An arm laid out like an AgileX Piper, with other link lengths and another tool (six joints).
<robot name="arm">
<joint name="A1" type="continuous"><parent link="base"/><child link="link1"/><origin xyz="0 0 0.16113" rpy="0 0 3.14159"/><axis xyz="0 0 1"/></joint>
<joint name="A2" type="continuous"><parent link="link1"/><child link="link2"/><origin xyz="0 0 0" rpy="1.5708 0 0"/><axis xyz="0 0 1"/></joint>
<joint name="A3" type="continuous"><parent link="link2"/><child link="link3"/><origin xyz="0.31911 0.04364 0" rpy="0 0 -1.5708"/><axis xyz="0 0 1"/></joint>
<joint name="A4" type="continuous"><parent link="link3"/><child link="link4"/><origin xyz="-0.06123 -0.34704 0" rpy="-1.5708 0 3.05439"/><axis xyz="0 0 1"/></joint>
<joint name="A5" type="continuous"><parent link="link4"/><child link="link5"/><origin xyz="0 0 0" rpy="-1.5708 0 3.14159"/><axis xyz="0 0 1"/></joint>
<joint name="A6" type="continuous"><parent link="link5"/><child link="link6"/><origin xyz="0 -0.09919 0" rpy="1.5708 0 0"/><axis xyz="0 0 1"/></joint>
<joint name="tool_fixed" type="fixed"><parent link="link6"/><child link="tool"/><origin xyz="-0.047 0.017 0.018" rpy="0 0.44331 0.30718"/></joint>
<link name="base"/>
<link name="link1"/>
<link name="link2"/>
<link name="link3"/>
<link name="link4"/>
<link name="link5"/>
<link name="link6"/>
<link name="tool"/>
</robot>
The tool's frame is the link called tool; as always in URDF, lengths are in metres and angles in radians. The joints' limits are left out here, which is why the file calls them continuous.
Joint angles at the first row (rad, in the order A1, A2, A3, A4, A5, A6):
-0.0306 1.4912 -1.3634 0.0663 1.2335 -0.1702
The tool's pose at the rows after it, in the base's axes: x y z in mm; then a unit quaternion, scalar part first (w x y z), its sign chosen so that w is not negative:
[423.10 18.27 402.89 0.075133 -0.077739 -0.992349 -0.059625]
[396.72 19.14 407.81 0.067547 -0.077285 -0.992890 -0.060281]
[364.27 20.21 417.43 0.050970 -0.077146 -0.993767 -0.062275]
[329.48 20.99 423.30 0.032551 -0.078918 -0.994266 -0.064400]
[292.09 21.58 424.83 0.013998 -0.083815 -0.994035 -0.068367]
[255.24 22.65 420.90 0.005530 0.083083 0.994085 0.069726]
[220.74 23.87 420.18 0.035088 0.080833 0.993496 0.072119]
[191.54 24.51 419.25 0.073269 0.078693 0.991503 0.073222]
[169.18 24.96 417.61 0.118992 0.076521 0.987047 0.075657]
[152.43 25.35 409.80 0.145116 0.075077 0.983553 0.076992]
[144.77 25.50 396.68 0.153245 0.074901 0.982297 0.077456]
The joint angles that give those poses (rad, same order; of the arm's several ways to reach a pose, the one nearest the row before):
-0.0306 1.4183 -1.2929 0.0678 1.2376 -0.1703
-0.0306 1.3325 -1.2224 0.0684 1.2376 -0.1702
-0.0306 1.2235 -1.1487 0.0701 1.2395 -0.1681
-0.0306 1.1048 -1.0671 0.0701 1.2395 -0.1618
-0.0306 0.9743 -0.9779 0.0705 1.2432 -0.1479
-0.0306 0.8399 -0.8850 0.0705 1.2454 -0.1464
-0.0306 0.7054 -0.8099 0.0723 1.2454 -0.1464
-0.0305 0.5795 -0.7449 0.0704 1.2296 -0.1463
-0.0305 0.4681 -0.6852 0.0704 1.1892 -0.1463
-0.0306 0.3790 -0.6292 0.0705 1.1694 -0.1464
-0.0304 0.3241 -0.5764 0.0704 1.1550 -0.1462

